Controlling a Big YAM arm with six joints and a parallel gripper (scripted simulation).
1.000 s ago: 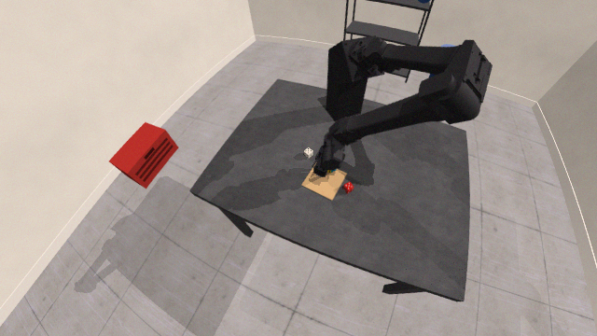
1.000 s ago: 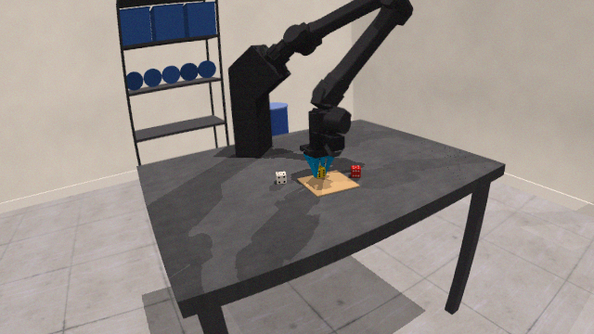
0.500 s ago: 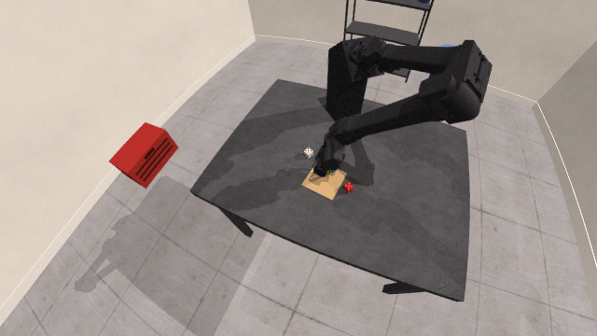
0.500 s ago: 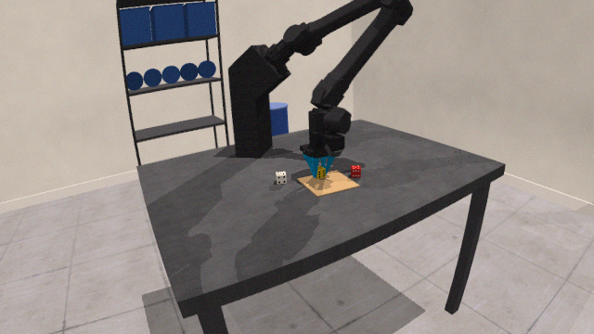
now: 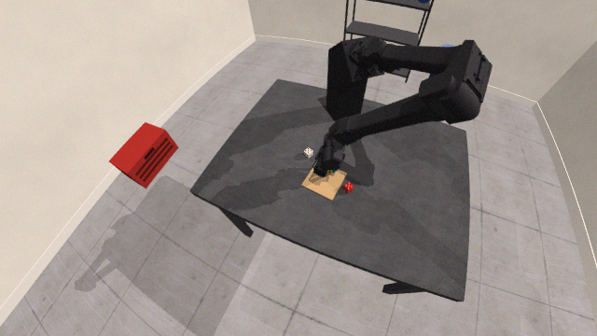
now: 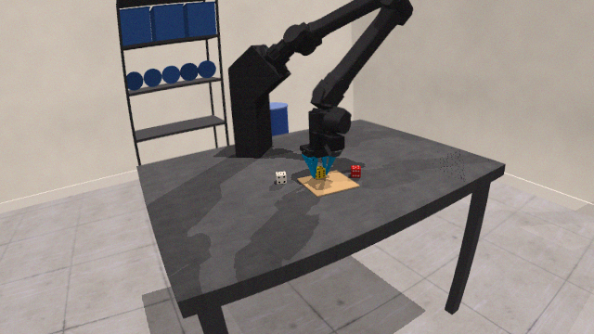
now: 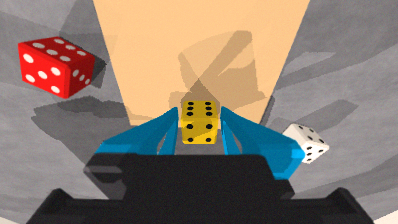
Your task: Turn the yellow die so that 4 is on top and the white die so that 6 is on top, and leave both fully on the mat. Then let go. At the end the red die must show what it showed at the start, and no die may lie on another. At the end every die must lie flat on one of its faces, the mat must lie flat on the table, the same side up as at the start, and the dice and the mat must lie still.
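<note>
Now: the yellow die right at my hand. From my hand the other things lie so: tan mat (4 cm ahead, 1 cm to the left, 1 cm below); then red die (11 cm to the left, 2 cm ahead); then white die (12 cm to the right, 1 cm behind).
</note>
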